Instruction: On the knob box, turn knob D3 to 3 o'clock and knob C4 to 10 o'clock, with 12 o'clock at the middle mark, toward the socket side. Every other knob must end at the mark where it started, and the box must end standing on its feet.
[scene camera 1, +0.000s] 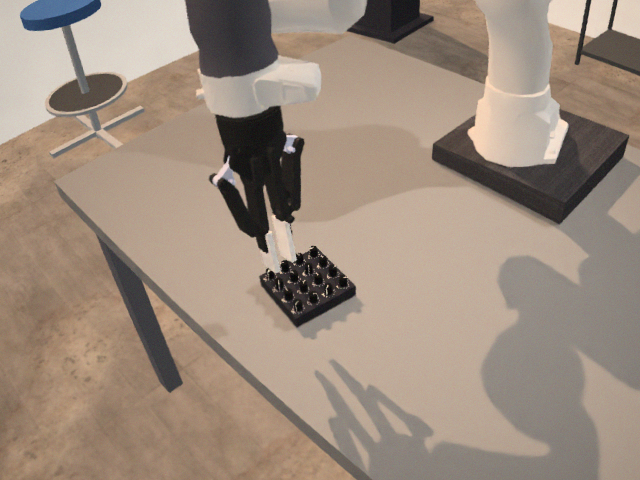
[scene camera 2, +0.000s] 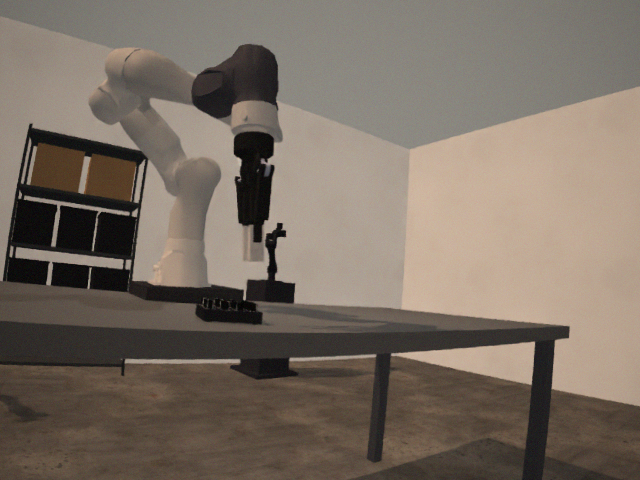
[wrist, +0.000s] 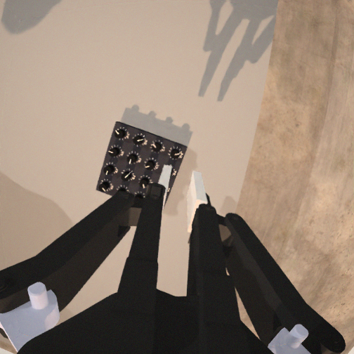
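Observation:
The black knob box sits level and knobs up on the table; its feet do not show. Its knobs stand in rows, with pale pointer lines and small tick marks around them. Labels are too small to read, so I cannot tell which knobs are D3 and C4. My gripper points down, its pale fingertips a small gap apart with nothing between them. It hangs well above the box. In the wrist view the left finger overlaps the box's right side and hides some knobs near the lower edge.
The grey table carries the box near one long edge. The arm's dark base plate is on the same table. A blue stool, a shelf rack and a dark pedestal stand beyond the table.

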